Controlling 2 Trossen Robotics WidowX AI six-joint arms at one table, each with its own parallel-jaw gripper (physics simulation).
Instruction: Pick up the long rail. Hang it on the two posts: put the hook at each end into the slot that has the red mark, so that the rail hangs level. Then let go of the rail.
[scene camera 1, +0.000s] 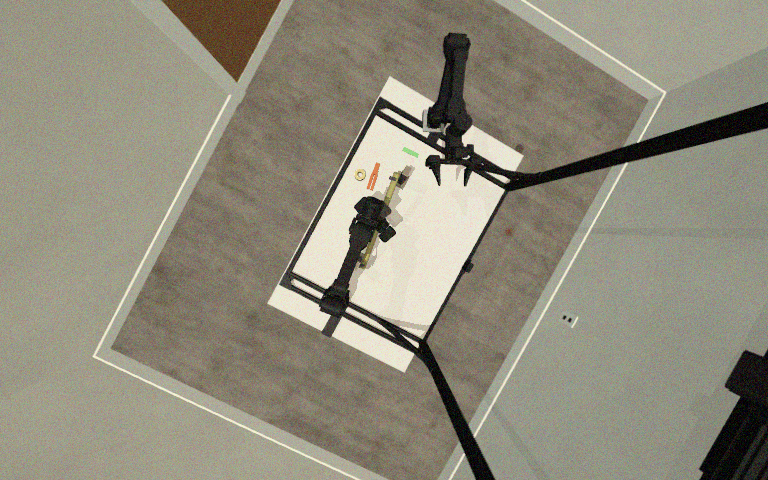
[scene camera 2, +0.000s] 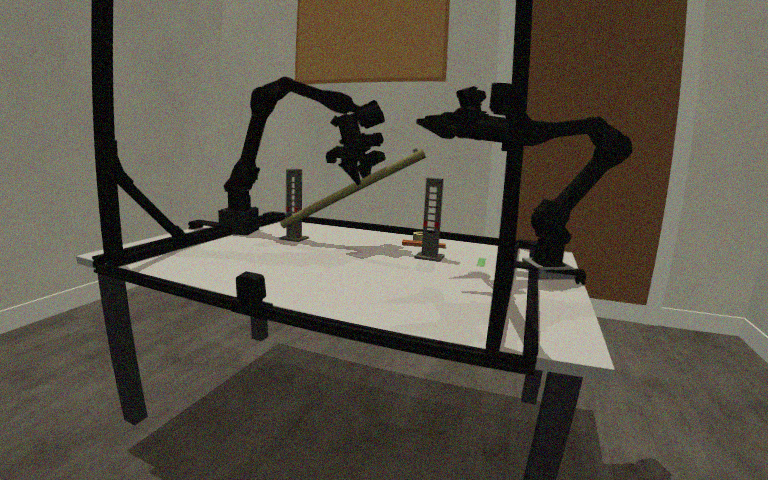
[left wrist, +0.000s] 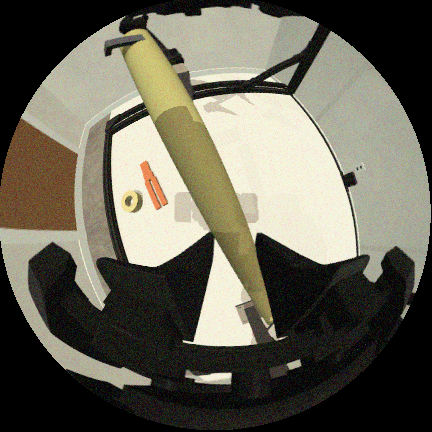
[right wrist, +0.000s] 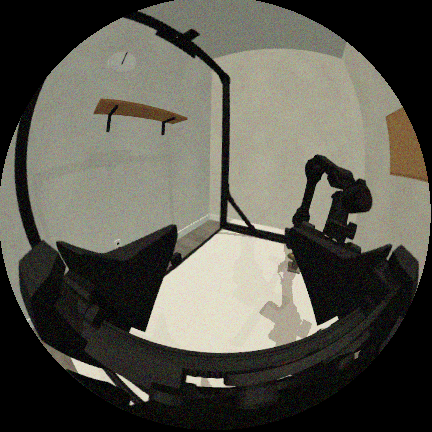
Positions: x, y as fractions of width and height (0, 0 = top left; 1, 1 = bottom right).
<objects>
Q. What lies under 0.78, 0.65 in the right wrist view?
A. The right gripper.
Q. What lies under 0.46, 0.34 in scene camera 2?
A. The left gripper.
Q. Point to the left gripper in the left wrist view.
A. At 0.54, 0.55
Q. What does the left gripper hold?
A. An olive rail.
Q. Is the right gripper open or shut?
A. Open.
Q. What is the right gripper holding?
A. Nothing.
</objects>
